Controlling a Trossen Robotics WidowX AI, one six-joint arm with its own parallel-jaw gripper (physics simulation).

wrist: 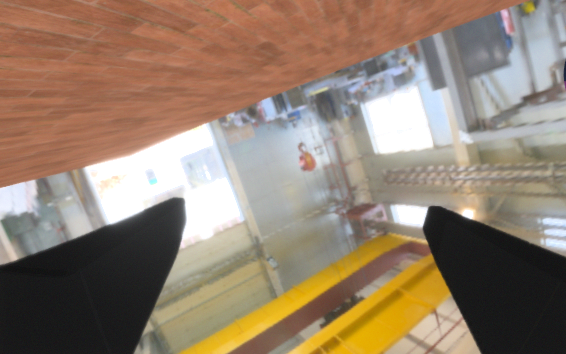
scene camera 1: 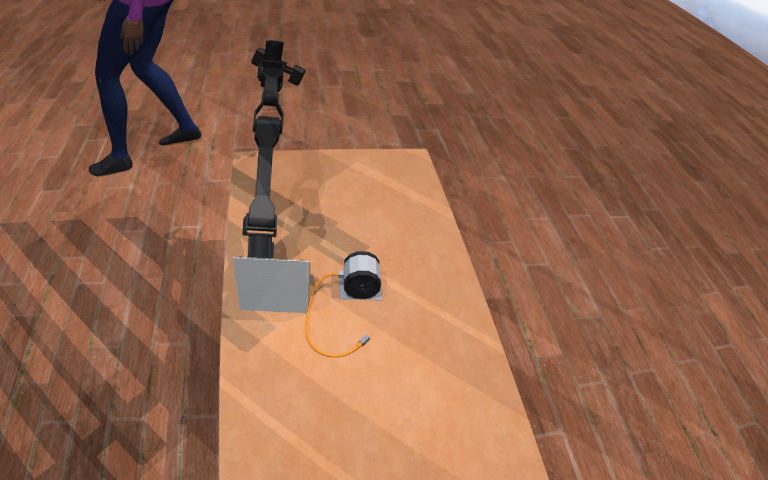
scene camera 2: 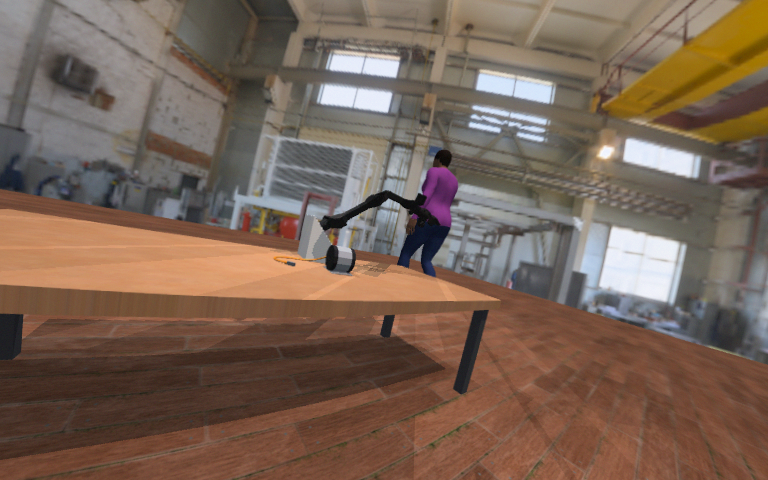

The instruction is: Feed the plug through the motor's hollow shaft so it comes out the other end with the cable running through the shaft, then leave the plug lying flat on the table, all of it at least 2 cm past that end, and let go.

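Places are measured from the arm's base along level axes (x ahead, y left, z up), in centimetres.
Pixels of known places: gripper, fingertip midpoint: (wrist: 307, 213) (scene camera 2: 437, 222); arm's base, link origin: (scene camera 1: 259, 259) (scene camera 2: 317, 229).
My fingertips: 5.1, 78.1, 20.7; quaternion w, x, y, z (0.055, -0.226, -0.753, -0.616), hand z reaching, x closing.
Note:
For each thing: its top centre in the pictures, then the offset to it from my fingertips, as dx, dy, dz. "spot": a spot on its surface instead. Level surfaces: height alone.
- motor, top centre: (scene camera 1: 362, 262) (scene camera 2: 342, 246) +22.8, -76.2, -24.6
- orange cable, surface spot: (scene camera 1: 334, 356) spot: +13.8, -100.3, -34.3
- grey plug, top centre: (scene camera 1: 364, 338) (scene camera 2: 291, 261) +22.0, -95.5, -33.4
- wooden table, surface height: dz -34.8
The motor (scene camera 1: 361, 266) (scene camera 2: 340, 258) is a white and grey drum with black ends, lying on its side on a small grey base on the table. One black end faces scene camera 1; the shaft opening is too small to make out. An orange cable (scene camera 1: 334, 356) leaves its left side and curves round to the grey plug (scene camera 1: 364, 340) (scene camera 2: 290, 263), which lies on the table in front of that end. The cable lies outside the motor. My gripper (scene camera 1: 276, 65) (scene camera 2: 427, 210) (wrist: 307, 213) is open and empty, raised and beyond the table's far edge, away from motor and plug.
A grey upright panel (scene camera 1: 271, 285) (scene camera 2: 311, 237) stands by the arm's base, left of the motor. The wooden table (scene camera 1: 396, 396) (scene camera 2: 169, 271) carries these things. A person (scene camera 1: 113, 96) (scene camera 2: 438, 198) in a purple top stands on the floor near the table's far left.

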